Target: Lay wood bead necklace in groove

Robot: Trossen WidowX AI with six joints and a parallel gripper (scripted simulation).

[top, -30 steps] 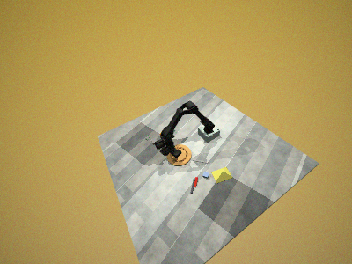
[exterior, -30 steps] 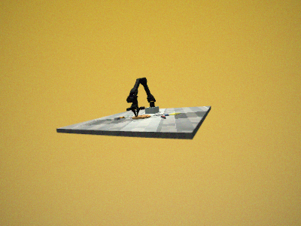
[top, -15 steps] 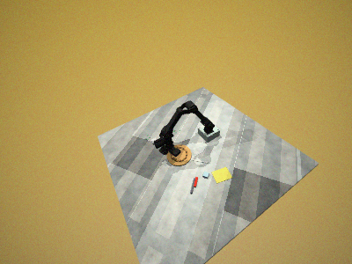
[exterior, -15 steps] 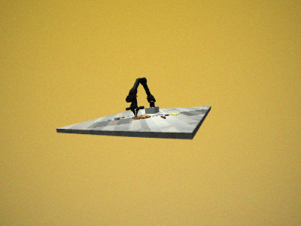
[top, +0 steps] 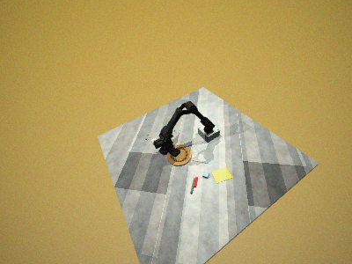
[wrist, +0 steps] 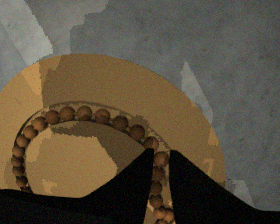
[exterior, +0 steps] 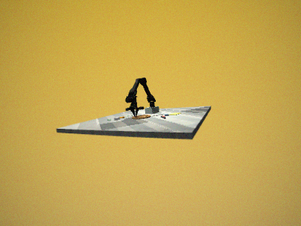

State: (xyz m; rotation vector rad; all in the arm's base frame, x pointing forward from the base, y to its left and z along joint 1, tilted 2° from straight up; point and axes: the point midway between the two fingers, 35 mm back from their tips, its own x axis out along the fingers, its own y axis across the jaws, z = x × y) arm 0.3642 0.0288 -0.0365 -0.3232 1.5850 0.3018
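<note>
Now: the round bead board 60 mm behind my gripper tip, 30 mm to the left of it and 10 mm below it. The rest, counted from my gripper tip: thin grey stick: 180 mm behind, 160 mm to the left, 10 mm below; red-handled tool: 300 mm to the left, 60 mm behind, 10 mm below; grey piece: 200 mm to the right, 80 mm ahead.
</note>
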